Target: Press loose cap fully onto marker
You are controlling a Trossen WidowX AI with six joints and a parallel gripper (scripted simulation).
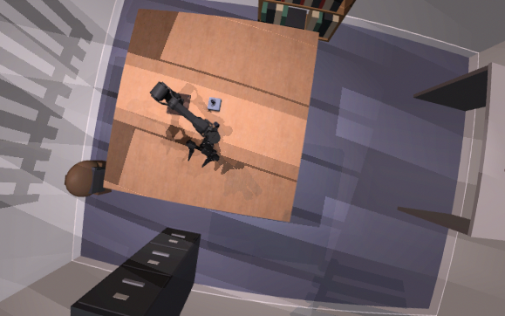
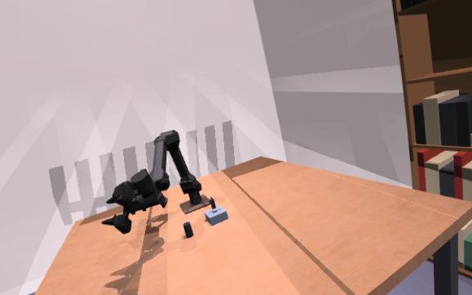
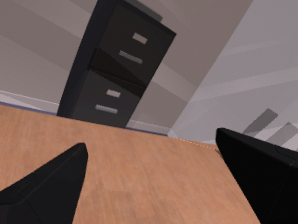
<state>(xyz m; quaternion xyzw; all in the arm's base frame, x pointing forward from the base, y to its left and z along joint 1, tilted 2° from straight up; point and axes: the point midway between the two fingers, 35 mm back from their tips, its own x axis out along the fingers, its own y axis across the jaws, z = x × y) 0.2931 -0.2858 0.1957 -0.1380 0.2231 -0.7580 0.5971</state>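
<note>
Right now the dark marker cap is 260 mm to the left of my gripper tip and 160 mm below it. Also, from my gripper tip: blue-grey holder block: 50 mm behind, 380 mm to the left, 170 mm below.
</note>
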